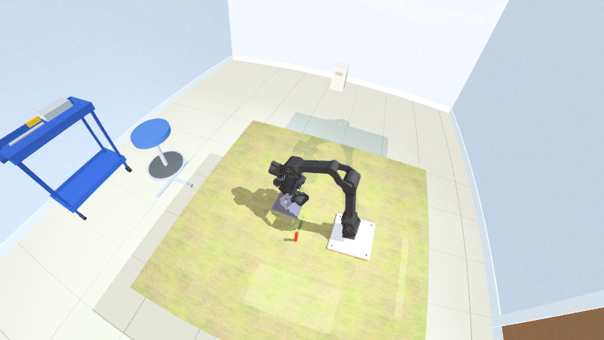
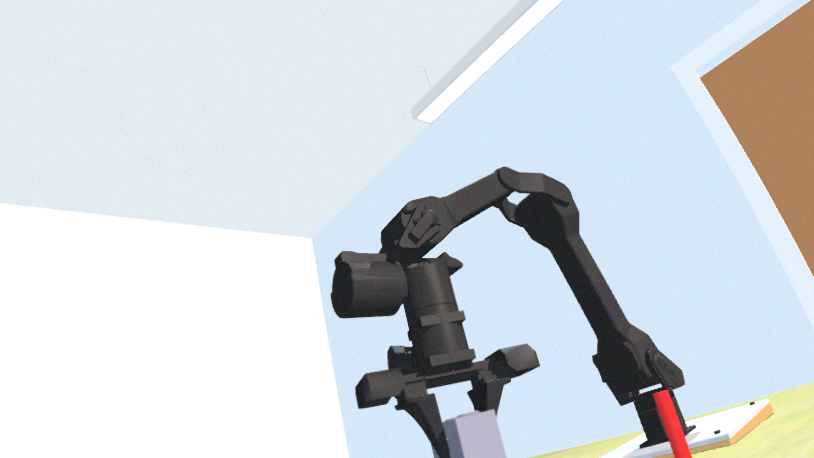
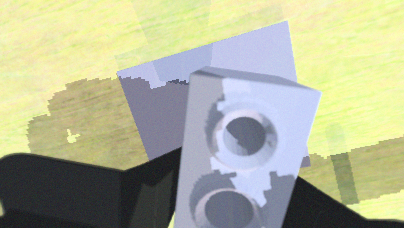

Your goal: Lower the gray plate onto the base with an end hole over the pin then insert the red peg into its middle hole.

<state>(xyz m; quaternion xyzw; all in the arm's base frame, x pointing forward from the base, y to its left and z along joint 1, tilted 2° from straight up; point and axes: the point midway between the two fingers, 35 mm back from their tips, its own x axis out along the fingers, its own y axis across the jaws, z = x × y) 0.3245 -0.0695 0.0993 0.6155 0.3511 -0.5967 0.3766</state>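
Now: gripper tip 10 mm short of the flat gray base, 10 mm to the right of it and 60 mm above it. Round my gripper tip: red peg: 80 mm behind, 170 mm to the left, 30 mm below; gray plate: 30 mm above.
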